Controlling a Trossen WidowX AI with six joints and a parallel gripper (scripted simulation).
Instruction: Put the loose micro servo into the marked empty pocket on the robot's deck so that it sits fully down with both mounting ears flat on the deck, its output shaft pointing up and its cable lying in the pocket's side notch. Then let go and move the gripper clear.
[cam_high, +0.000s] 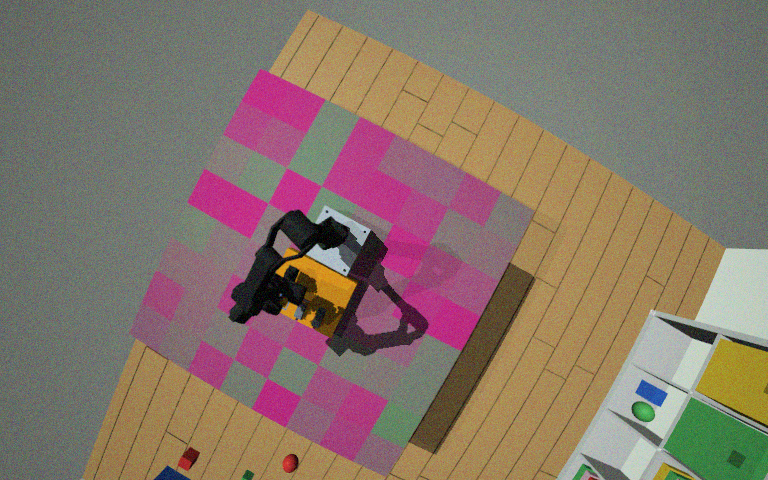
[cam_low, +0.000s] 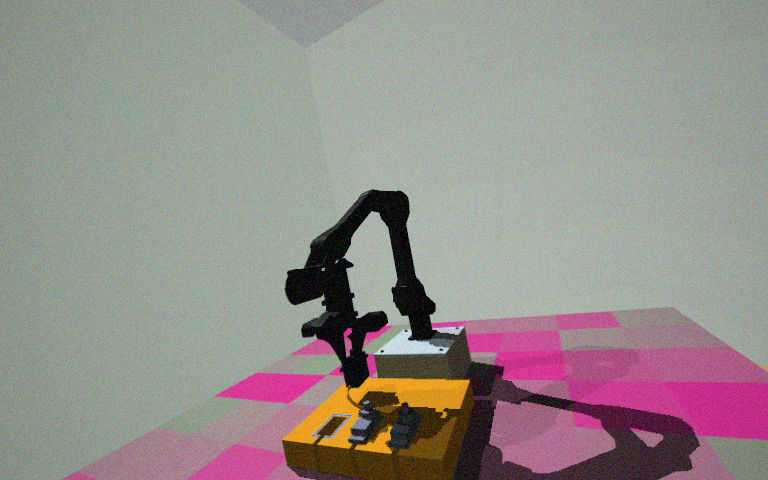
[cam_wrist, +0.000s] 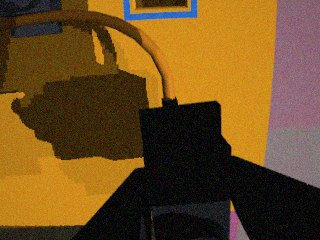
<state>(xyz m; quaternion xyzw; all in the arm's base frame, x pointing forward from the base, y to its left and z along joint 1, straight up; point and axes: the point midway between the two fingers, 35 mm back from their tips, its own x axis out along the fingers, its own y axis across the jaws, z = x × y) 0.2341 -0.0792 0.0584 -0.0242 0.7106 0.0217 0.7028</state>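
Right now the orange deck is 10 cm below my gripper tip, 7 cm to the left of it and 1 cm behind it.
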